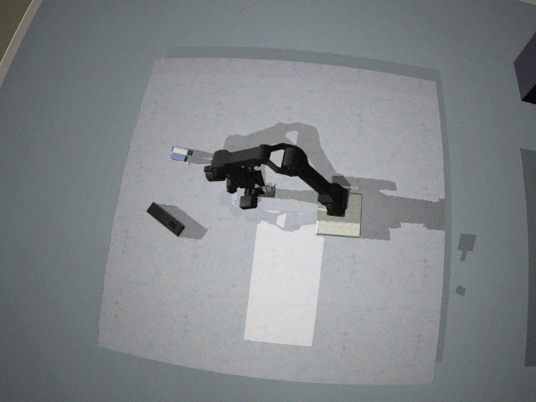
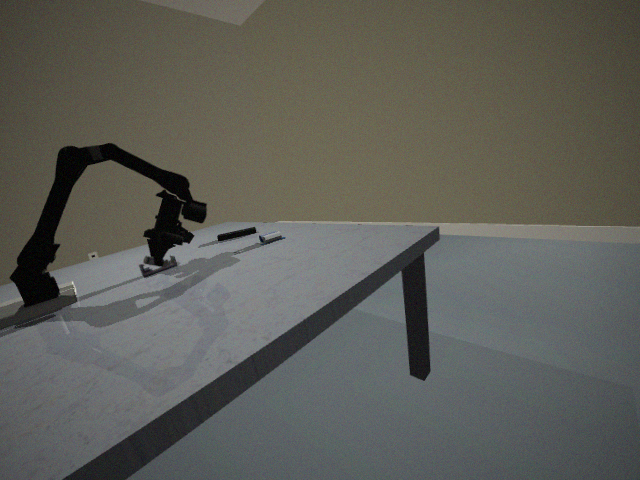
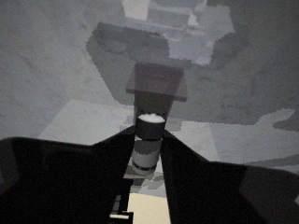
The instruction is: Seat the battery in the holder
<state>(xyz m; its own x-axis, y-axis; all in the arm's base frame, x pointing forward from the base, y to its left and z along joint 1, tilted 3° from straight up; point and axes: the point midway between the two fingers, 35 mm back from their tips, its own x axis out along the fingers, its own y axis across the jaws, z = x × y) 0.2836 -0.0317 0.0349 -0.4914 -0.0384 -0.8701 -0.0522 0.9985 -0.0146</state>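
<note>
Now: gripper tip 1 cm below the battery. From my gripper tip the other things lie so: white pack (35 cm ahead, 11 cm to the right, 1 cm below); then flat black bar (35 cm ahead, 15 cm to the left, 1 cm below).
</note>
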